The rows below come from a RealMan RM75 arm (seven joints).
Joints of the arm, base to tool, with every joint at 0 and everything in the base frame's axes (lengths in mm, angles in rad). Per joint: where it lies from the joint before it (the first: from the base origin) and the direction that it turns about. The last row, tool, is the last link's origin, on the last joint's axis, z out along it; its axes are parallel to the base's.
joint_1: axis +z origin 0 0 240.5
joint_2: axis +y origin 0 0 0
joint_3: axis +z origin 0 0 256
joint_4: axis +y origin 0 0 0
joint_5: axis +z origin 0 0 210
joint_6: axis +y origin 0 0 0
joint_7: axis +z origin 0 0 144
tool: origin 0 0 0
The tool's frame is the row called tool.
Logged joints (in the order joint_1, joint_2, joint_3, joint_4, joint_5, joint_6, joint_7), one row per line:
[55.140, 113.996, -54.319, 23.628, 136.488, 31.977, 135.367]
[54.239, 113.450, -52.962, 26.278, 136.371, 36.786, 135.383]
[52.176, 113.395, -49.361, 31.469, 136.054, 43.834, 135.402]
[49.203, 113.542, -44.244, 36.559, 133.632, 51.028, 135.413]
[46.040, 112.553, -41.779, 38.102, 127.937, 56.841, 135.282]
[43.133, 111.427, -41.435, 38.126, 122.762, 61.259, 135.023]
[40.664, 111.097, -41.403, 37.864, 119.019, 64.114, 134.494]
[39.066, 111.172, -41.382, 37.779, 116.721, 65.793, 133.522]
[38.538, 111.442, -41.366, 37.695, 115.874, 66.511, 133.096]
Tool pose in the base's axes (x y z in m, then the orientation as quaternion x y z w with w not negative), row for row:
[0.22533, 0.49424, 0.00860, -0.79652, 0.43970, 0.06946, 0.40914]
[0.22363, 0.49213, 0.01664, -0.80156, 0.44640, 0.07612, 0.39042]
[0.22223, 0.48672, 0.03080, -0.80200, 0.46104, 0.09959, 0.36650]
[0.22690, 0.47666, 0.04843, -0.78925, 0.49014, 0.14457, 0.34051]
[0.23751, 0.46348, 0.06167, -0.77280, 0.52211, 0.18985, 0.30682]
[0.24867, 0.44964, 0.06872, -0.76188, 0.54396, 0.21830, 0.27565]
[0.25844, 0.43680, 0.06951, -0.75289, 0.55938, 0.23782, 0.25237]
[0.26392, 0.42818, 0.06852, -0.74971, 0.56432, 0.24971, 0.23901]
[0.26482, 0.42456, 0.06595, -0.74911, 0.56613, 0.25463, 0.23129]
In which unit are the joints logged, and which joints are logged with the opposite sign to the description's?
The joints are logged in degrees. Opposite sign: joint_4, joint_5, joint_6.
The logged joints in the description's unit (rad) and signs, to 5 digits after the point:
[0.96237, 1.98961, -0.94805, -0.41239, -2.38216, -0.55810, 2.36260]
[0.94665, 1.98008, -0.92436, -0.45864, -2.38012, -0.64204, 2.36288]
[0.91064, 1.97912, -0.86151, -0.54924, -2.37459, -0.76505, 2.36321]
[0.85875, 1.98168, -0.77220, -0.63807, -2.33232, -0.89061, 2.36340]
[0.80355, 1.96442, -0.72918, -0.66501, -2.23292, -0.99206, 2.36112]
[0.75281, 1.94477, -0.72318, -0.66542, -2.14260, -1.06917, 2.35660]
[0.70972, 1.93901, -0.72262, -0.66085, -2.07727, -1.11900, 2.34736]
[0.68183, 1.94032, -0.72225, -0.65937, -2.03717, -1.14830, 2.33040]
[0.67261, 1.94503, -0.72197, -0.65790, -2.02238, -1.16084, 2.32296]

